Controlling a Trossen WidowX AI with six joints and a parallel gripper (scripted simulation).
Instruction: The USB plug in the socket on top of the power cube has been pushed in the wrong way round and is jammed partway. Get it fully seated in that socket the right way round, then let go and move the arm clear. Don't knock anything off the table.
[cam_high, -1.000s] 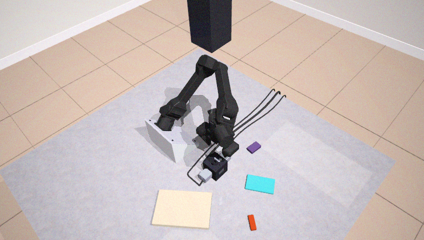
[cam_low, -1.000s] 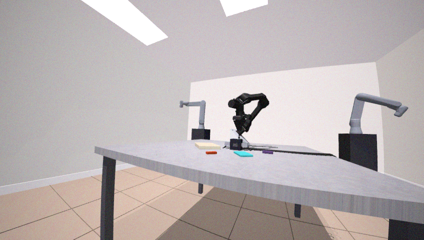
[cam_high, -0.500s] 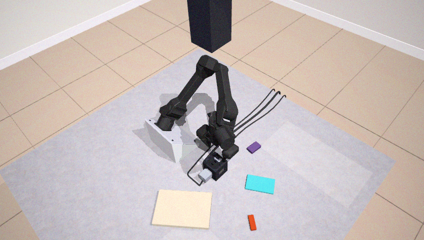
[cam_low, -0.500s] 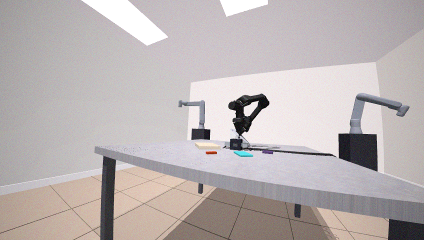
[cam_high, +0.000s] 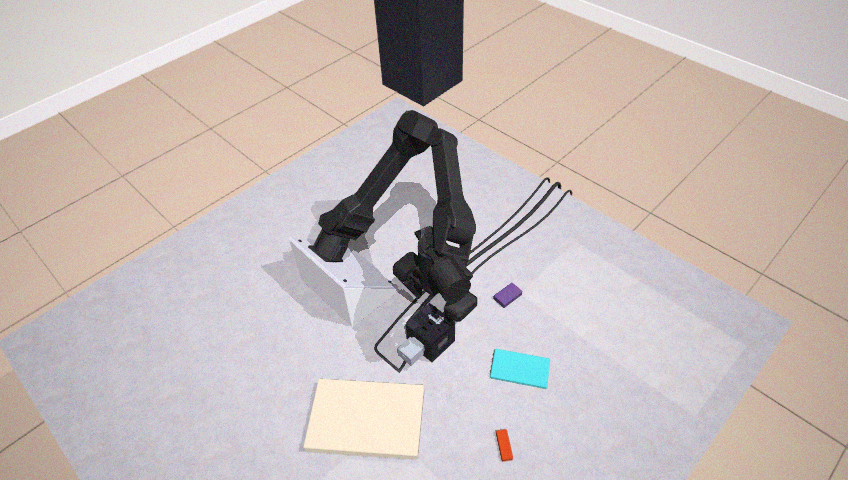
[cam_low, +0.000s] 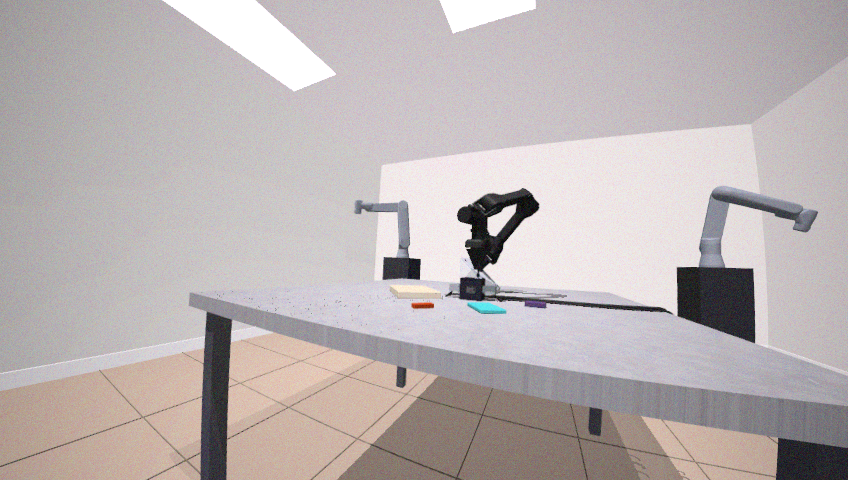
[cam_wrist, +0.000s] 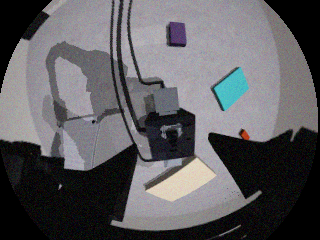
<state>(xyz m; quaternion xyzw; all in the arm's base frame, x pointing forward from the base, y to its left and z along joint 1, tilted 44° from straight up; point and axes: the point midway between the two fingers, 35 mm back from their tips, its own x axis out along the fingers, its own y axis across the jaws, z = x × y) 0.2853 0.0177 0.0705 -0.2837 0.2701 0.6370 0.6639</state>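
Right now my gripper tip is 2 cm above the light USB plug. From my gripper tip the other things lie so: cream pad: 24 cm to the right, 10 cm below, 3 cm ahead; purple block: 20 cm to the left, 10 cm below, 5 cm ahead; cyan card: 19 cm ahead, 10 cm below, 6 cm to the left.
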